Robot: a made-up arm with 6 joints.
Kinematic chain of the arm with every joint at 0, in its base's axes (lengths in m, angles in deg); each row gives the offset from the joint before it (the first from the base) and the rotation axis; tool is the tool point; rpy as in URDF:
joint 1: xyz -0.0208 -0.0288 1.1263 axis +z
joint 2: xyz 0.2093 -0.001 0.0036 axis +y
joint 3: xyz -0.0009 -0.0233 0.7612 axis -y
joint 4: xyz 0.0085 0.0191 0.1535 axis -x
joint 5: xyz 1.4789 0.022 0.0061 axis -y
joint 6: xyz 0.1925 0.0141 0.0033 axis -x
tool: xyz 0.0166 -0.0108 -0.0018 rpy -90 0 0
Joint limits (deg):
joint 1: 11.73..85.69
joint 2: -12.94..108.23
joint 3: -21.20..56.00
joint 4: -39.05..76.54
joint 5: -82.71..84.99
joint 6: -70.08..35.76
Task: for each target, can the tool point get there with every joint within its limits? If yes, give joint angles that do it. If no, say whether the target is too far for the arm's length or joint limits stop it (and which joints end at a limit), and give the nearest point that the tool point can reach.
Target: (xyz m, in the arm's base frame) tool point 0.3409 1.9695 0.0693
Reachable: yes | joints 76.95 76.02 17.08 29.89 47.40 25.26
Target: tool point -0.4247 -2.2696 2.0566
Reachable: no: joint limits stop it (at a limit: joint 1, joint 2, joint 3, joint 4, joint 5, joint 6) | nearest point 0.2597 -0.0934 3.3902 | short by 2.642 m
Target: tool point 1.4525 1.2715 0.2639
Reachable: yes | joints 39.28 64.78 4.27 14.13 70.91 -50.95
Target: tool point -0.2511 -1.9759 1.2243
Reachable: no: joint limits stop it (at a limit: joint 1, joint 2, joint 3, joint 5, joint 6) | nearest point 0.0044 -0.1890 -0.2845 | short by 2.353 m
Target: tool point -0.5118 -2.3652 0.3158
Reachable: no: joint limits stop it (at a limit: joint 1, joint 2, joint 3, joint 5, joint 6) | nearest point 0.0319 -0.2051 -0.3039 | short by 2.312 m
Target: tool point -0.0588 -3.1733 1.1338
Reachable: no: too far | nearest point 0.0398 -0.2085 -0.3097 | short by 3.299 m
